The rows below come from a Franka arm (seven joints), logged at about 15 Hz.
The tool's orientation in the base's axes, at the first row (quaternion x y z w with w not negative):
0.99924, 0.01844, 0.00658, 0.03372
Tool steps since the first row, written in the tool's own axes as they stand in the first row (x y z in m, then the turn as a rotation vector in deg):
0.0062, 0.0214, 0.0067, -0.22, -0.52, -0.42
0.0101, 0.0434, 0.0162, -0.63, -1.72, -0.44
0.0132, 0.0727, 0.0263, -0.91, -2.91, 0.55
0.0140, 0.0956, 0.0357, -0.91, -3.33, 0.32
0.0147, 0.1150, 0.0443, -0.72, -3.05, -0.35
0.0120, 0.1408, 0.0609, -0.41, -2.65, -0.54
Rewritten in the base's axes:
0.0071, -0.0216, -0.0052, -0.24, 0.54, 0.38
0.0119, -0.0440, -0.0131, -0.70, 1.72, 0.32
0.0162, -0.0738, -0.0212, -1.01, 2.83, -0.76
0.0180, -0.0972, -0.0290, -1.03, 3.26, -0.56
0.0195, -0.1171, -0.0362, -0.84, 3.04, 0.13
0.0180, -0.1440, -0.0511, -0.51, 2.66, 0.35

